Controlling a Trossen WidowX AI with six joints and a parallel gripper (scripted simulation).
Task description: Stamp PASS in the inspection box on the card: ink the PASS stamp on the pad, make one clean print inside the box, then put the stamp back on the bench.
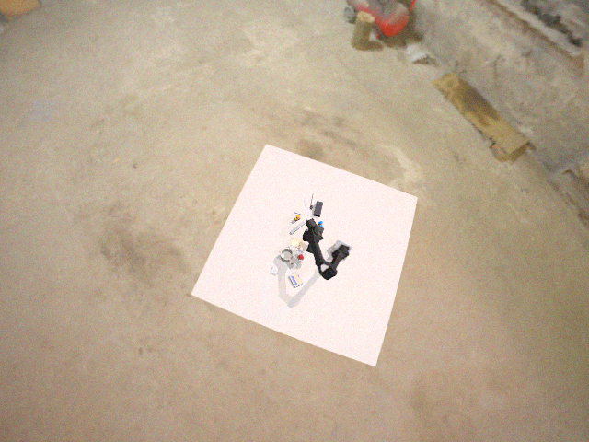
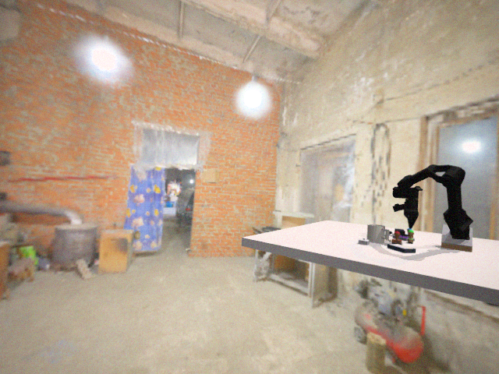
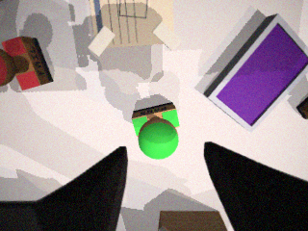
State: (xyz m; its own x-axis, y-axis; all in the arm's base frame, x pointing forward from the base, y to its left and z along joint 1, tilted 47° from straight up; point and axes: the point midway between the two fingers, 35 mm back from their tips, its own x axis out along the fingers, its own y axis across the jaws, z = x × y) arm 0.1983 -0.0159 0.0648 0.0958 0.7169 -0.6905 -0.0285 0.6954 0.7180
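My gripper tip is now 60 mm above the pass stamp. From my gripper tip the other things lie so: purple ink pad 30 mm ahead, 100 mm to the right, 70 mm below; cream card 110 mm ahead, 20 mm to the left, 80 mm below; red stamp 50 mm ahead, 110 mm to the left, 60 mm below.
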